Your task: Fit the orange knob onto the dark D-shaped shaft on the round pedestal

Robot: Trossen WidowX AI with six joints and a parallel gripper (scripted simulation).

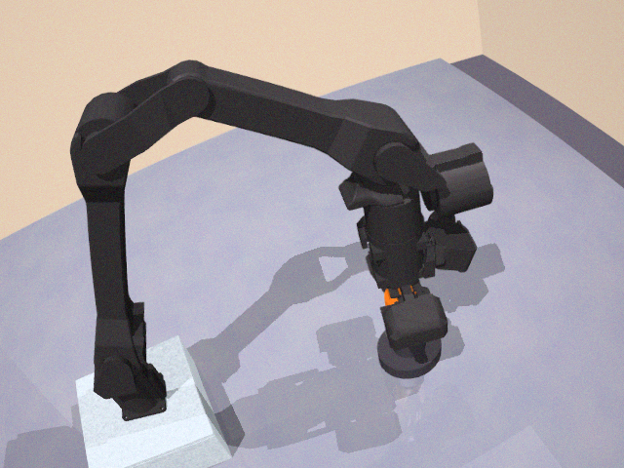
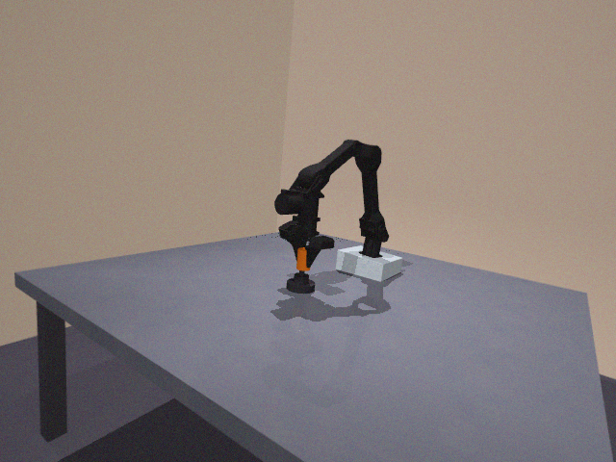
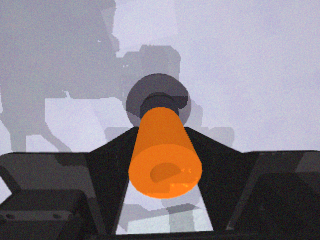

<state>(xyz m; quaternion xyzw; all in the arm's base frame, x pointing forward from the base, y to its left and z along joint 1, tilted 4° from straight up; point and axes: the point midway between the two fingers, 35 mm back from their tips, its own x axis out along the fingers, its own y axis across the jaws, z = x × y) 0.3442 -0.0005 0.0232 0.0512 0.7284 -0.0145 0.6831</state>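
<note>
Now: the orange knob 20 mm above my gripper tip. From my gripper tip the other things lie so: round dark pedestal: 10 mm ahead, 40 mm below.
</note>
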